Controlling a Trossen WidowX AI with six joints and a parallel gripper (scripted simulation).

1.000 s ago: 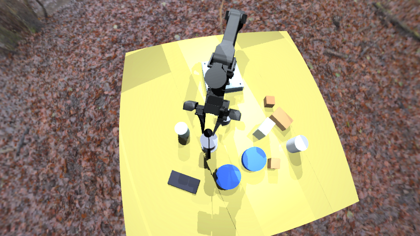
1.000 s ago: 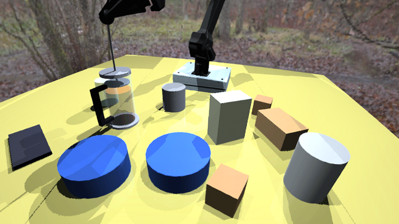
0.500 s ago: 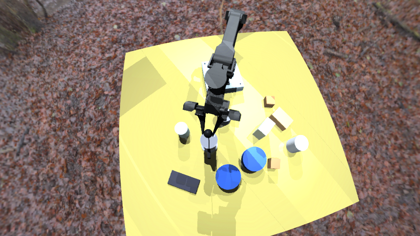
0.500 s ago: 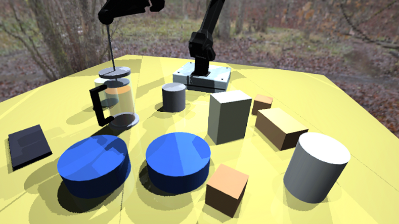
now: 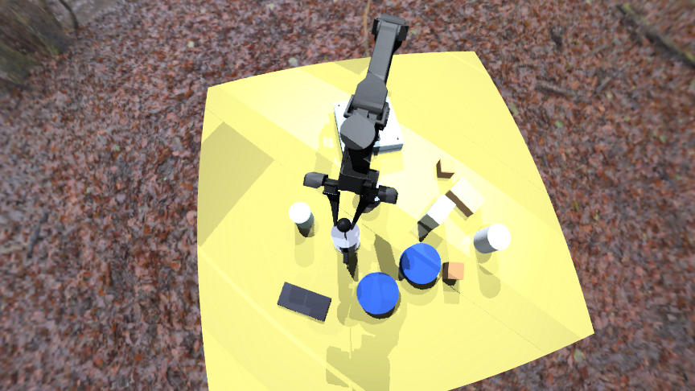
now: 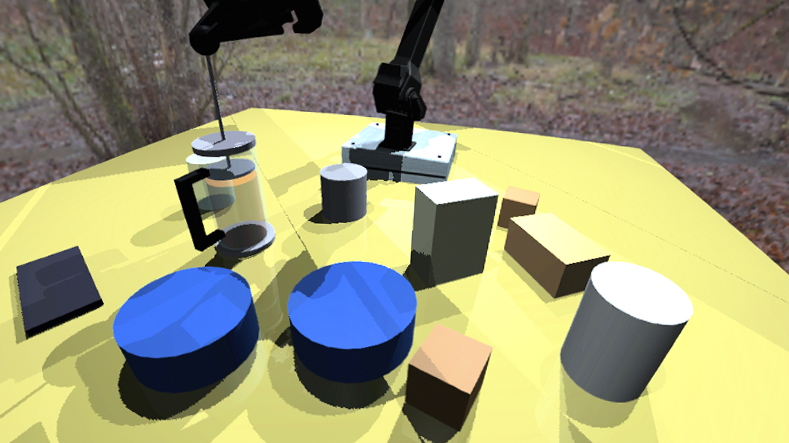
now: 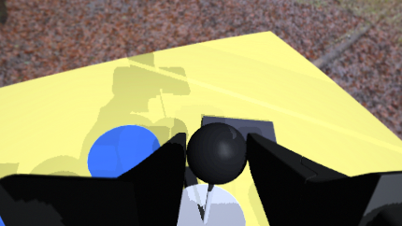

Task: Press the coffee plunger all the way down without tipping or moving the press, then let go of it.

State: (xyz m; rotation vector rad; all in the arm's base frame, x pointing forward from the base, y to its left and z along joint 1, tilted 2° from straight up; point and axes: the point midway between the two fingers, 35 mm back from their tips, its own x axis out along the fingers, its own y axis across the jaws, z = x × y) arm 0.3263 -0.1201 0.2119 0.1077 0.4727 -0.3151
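Right now my gripper tip is 10 mm short of the coffee press and 130 mm above it. From my gripper tip the other things lie so: dark flat slab (160 mm ahead, 140 mm to the right, 260 mm below).
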